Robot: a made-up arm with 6 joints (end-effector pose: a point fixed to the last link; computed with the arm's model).
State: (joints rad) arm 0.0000 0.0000 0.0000 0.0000 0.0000 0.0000
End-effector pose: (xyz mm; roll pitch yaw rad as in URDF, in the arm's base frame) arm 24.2 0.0 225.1 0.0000 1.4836 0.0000
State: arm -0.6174 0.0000 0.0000 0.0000 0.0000 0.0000
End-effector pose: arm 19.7 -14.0 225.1 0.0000 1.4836 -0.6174
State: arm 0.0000 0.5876 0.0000 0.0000 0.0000 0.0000
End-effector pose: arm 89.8 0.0 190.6 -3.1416 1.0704 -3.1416
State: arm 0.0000 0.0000 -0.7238 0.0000 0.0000 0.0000
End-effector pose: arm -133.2 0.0 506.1 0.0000 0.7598 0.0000
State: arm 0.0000 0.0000 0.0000 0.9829 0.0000 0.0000
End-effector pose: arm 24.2 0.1 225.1 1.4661 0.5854 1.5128
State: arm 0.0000 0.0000 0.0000 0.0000 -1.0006 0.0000
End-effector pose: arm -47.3 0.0 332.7 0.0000 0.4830 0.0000
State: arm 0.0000 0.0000 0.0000 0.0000 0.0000 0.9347
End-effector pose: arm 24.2 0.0 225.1 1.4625 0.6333 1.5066
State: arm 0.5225 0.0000 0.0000 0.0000 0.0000 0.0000
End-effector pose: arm 21.0 12.1 225.1 0.0000 1.4836 0.5225
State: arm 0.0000 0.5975 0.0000 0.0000 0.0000 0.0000
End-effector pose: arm 90.6 0.0 189.7 -3.1416 1.0605 -3.1416
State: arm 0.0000 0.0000 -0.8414 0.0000 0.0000 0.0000
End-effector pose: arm -176.1 0.0 538.1 0.0000 0.6422 0.0000
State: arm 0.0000 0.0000 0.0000 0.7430 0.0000 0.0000
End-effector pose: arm 24.2 0.1 225.1 1.4423 0.8237 1.4763
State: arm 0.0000 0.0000 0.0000 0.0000 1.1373 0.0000
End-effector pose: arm -43.1 0.0 96.5 -3.1416 0.5207 -3.1416
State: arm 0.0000 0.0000 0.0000 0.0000 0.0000 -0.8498
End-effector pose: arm 24.2 0.0 225.1 -1.4549 0.7177 -1.4944
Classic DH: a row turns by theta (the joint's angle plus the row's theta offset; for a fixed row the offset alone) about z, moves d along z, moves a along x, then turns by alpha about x. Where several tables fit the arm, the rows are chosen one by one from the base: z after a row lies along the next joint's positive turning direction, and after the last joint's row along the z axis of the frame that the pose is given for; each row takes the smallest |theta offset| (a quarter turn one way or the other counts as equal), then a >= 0, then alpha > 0; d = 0 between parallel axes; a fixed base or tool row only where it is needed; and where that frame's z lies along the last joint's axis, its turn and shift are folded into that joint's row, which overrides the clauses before.
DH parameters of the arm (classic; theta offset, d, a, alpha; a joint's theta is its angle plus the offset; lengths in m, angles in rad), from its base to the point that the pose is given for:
joint 1: 0 0.0995 0 -1.5708
joint 2: 0.1359 0 -0.4297 0
joint 3: 1.3477 0 -0.028 1.5708
joint 4: 0 0.3194 0 -1.5708
joint 5: 0 0 0.0001 1.5708
joint 6: 0 0.1347 0 0

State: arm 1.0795 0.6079 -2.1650 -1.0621 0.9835 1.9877
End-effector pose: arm -63.9 -327.1 785.3 0.8873 -0.3971 1.8485
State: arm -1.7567 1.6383 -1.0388 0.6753 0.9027 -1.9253
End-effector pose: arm -11.0 -416.2 275.3 -2.8809 0.5216 2.9931
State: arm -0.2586 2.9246 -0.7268 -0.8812 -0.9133 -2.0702
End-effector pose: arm 314.9 1.7 -259.6 -2.4794 0.1189 -0.6003
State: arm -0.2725 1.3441 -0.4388 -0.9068 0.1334 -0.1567
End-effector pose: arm 268.7 -89.8 208.4 -2.5004 0.2347 -2.3133
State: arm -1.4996 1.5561 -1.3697 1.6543 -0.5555 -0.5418
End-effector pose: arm -36.0 -489.7 505.0 1.7186 0.5186 -0.4136
